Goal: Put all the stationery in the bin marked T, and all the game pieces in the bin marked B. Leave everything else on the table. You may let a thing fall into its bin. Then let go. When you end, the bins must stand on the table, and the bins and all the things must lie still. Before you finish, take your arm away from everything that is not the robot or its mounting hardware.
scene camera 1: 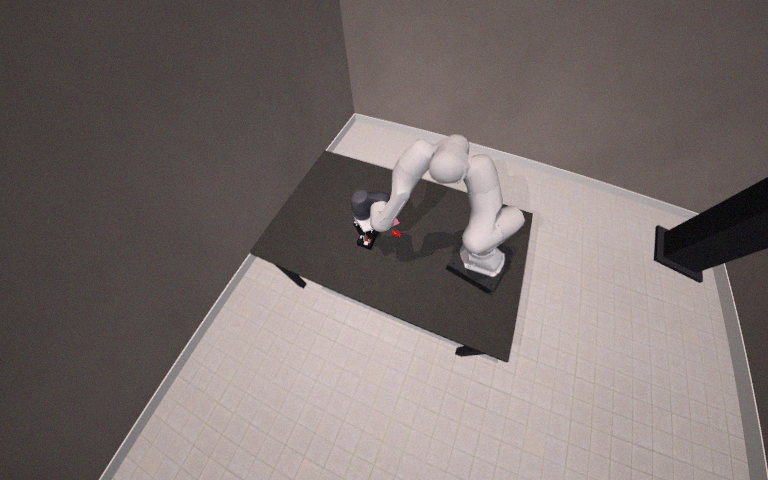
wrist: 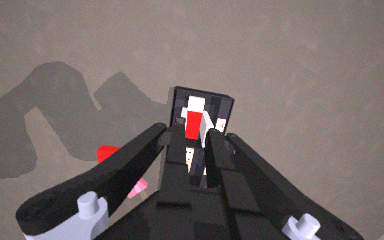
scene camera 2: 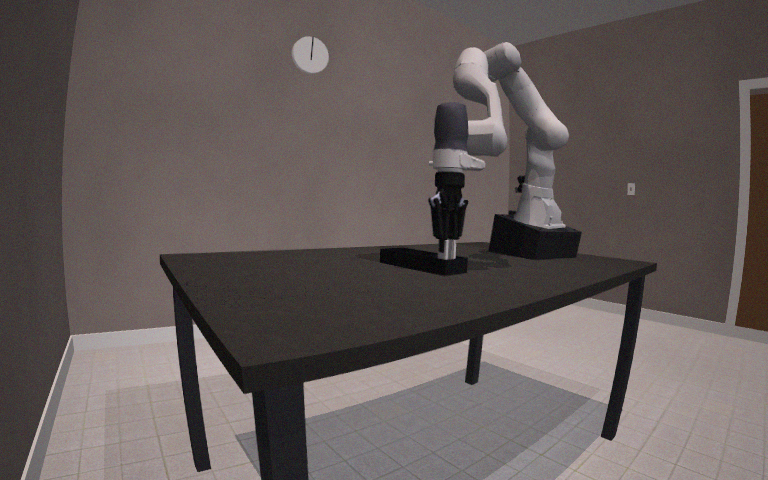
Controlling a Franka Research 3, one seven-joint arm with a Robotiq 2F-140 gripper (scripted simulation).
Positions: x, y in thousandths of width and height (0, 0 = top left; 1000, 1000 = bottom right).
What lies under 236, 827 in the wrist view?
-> My gripper.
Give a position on a black bin row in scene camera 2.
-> At 554, 545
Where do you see a black bin row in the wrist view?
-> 569, 444
